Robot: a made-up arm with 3 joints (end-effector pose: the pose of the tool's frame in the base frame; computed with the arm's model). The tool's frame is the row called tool.
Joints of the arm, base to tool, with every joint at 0 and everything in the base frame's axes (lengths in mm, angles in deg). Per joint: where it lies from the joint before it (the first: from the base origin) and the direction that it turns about. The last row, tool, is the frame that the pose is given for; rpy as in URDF.
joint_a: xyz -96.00 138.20 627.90 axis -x
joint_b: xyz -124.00 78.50 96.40 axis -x
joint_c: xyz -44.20 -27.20 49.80 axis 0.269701 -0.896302 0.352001
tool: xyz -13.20 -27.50 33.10 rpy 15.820 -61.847 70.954
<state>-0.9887 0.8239 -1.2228</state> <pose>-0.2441 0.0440 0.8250 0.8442 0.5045 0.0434 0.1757</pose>
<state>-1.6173 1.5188 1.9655</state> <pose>-0.2653 -0.0347 0.7301 0.1486 -0.0466 0.7204 -0.6759</pose>
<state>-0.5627 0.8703 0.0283</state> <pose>-0.2780 0.1256 0.8465 0.6942 0.2858 -0.2648 0.6053</pose>
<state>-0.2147 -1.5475 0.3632</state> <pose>-0.2831 0.1324 0.6661 0.0676 0.6314 -0.7705 0.0553</pose>
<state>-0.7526 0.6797 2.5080</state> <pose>-0.2494 0.0613 0.7796 0.3739 0.0782 0.6950 -0.6092</pose>
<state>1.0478 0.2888 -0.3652</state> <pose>-0.2688 0.3353 0.6772 0.8499 -0.1350 0.0984 0.4997</pose>
